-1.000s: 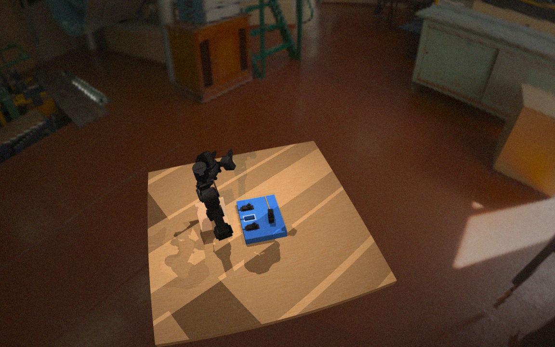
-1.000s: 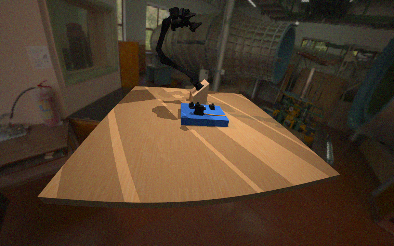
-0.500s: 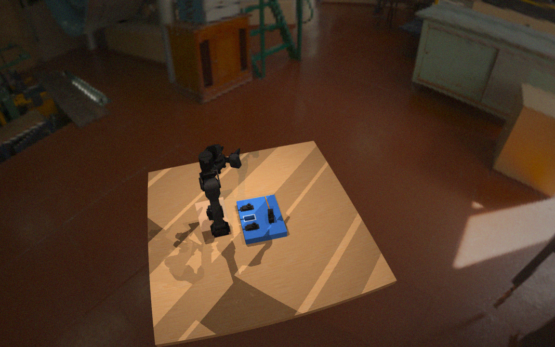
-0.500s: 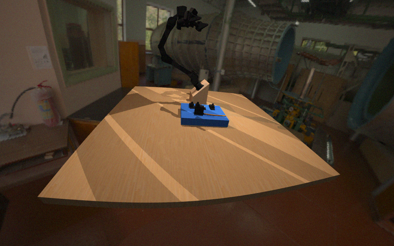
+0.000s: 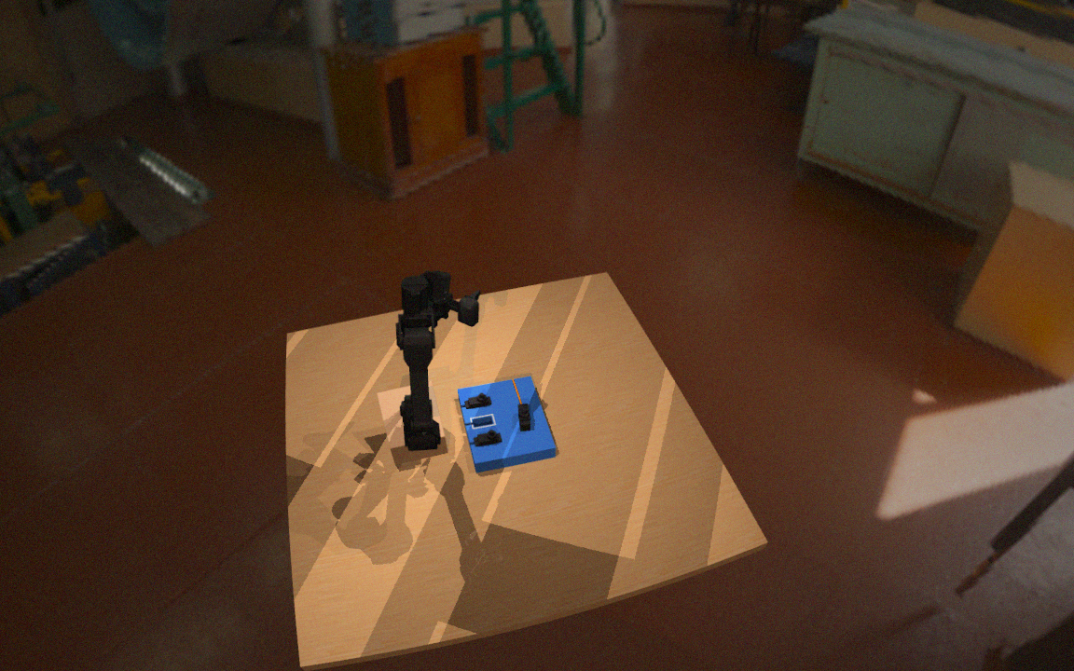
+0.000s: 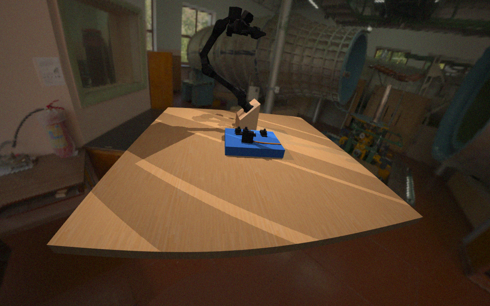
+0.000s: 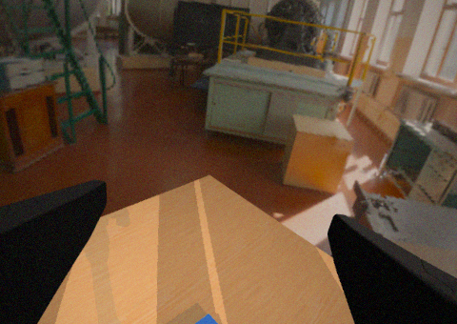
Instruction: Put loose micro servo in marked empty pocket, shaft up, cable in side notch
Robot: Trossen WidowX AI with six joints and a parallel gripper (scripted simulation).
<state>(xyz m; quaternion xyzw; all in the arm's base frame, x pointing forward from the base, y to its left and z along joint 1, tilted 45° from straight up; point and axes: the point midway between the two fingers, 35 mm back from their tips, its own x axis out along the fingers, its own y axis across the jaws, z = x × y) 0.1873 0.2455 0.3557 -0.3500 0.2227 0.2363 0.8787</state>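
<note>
Right now the blue deck is 130 mm ahead of my gripper tip and 560 mm below it.
</note>
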